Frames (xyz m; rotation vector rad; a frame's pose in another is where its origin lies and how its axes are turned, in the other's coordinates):
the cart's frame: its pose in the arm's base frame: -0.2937 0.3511 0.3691 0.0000 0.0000 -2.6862
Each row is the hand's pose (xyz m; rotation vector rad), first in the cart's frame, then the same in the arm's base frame.
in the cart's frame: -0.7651 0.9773 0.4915 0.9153 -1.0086 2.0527
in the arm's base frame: 0.8233 -0.1901 0.8606 -0.6278 -0.9057 -0.3099
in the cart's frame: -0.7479 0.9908 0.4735 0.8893 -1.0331 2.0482
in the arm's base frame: 0.8137 -0.2098 0.8426 -0.6525 -0.8905 -0.3136
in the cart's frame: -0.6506 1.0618 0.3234 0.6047 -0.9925 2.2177
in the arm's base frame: 0.7576 -0.3163 0.6925 -0.6540 -0.6404 -0.2400
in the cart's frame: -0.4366 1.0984 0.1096 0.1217 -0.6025 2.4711
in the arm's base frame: 0.5815 -0.4433 0.4787 -0.4244 -0.1931 -0.1540
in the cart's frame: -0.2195 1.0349 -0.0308 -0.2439 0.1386 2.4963
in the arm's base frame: 0.3586 -0.4818 0.3383 0.0607 0.2042 -0.1772
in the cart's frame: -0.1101 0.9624 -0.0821 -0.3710 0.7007 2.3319
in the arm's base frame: 0.2285 -0.4648 0.2870 0.4672 0.4053 -0.2500
